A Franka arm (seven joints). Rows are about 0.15 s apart.
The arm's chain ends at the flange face. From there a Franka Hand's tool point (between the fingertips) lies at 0.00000 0.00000 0.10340 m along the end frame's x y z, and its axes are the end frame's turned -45 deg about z.
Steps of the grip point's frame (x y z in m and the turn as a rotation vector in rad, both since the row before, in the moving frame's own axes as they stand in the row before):
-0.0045, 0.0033, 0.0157, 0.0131, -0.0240, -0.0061
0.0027, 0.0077, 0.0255, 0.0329, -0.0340, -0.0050
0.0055, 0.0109, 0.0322, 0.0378, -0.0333, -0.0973
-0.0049, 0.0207, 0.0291, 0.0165, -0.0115, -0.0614
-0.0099, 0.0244, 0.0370, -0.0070, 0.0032, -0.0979
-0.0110, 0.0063, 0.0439, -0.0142, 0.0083, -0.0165
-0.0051, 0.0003, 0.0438, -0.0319, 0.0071, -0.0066
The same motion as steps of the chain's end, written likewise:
0.0019, 0.0047, 0.0157, -0.0077, -0.0262, -0.0061
0.0122, 0.0034, 0.0256, -0.0008, -0.0473, -0.0050
0.0168, 0.0039, 0.0323, 0.0032, -0.0503, -0.0973
0.0132, 0.0184, 0.0291, 0.0035, -0.0198, -0.0614
0.0095, 0.0240, 0.0370, -0.0027, 0.0072, -0.0979
-0.0050, 0.0118, 0.0439, -0.0042, 0.0159, -0.0165
-0.0063, 0.0020, 0.0439, -0.0175, 0.0276, -0.0066

